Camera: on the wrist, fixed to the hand. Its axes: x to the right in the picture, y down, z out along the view.
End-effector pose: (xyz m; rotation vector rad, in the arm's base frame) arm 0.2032 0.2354 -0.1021 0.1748 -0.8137 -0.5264
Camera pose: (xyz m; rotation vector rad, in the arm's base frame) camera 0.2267 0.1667 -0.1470 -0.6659 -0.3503 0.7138
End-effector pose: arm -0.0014 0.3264 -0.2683 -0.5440 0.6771 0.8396
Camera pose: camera 0.0448 0.2649 -0.3054 -0.4802 1.2089 2.3144
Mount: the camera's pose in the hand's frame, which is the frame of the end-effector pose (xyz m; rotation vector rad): 0.0194 -0.0655 -0.0512 -0.3932 0.3096 1.4566
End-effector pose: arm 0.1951 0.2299 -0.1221 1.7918 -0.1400 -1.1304
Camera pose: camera 0.2198 0.2874 -0.1801 1.0088 -0.8072 0.1722
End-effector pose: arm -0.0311 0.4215 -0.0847 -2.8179 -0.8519 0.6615
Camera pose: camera -0.0266 0.4872 -0.0304 2.4715 -1.0512 -0.0481
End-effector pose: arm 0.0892 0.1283 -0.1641 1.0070 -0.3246 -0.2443
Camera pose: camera 0.1231 0.1281 -0.2425 0.2283 -0.6136 1.1160
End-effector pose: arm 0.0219 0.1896 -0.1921 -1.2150 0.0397 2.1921
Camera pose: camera 0.0881 0.2361 -0.2194 1.2417 -0.5296 -1.8665
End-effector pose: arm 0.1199 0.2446 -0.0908 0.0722 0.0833 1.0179
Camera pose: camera 0.1802 0.2279 -0.1489 -0.4555 0.1094 2.4763
